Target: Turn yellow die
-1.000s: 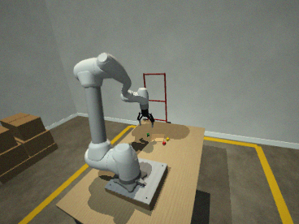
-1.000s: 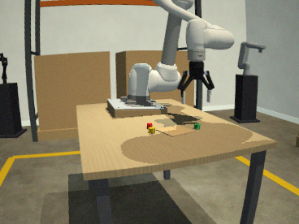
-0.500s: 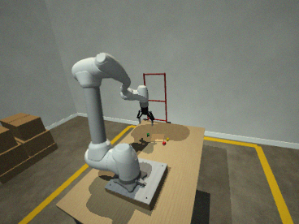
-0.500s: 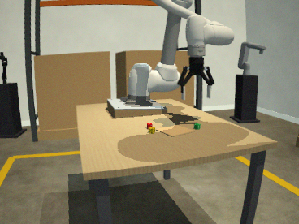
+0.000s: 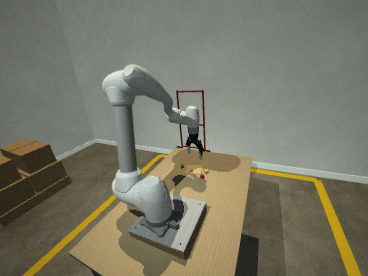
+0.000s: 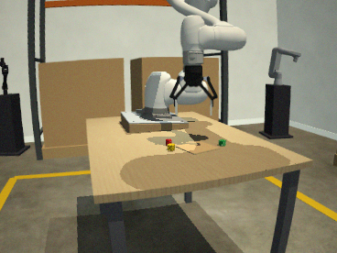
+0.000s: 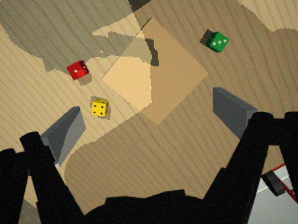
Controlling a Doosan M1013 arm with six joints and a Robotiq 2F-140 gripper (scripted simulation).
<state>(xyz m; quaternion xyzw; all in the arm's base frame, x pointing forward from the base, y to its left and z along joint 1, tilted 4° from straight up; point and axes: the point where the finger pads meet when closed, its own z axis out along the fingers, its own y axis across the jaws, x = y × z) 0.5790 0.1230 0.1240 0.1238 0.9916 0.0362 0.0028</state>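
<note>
The yellow die lies 140 mm below my hand, 100 mm to the right of it and 10 mm ahead of it. Round my hand: green die 140 mm to the left, 140 mm below, 20 mm behind; tan mat 150 mm below, 20 mm to the left; red die 140 mm below, 100 mm to the right, 70 mm behind.
</note>
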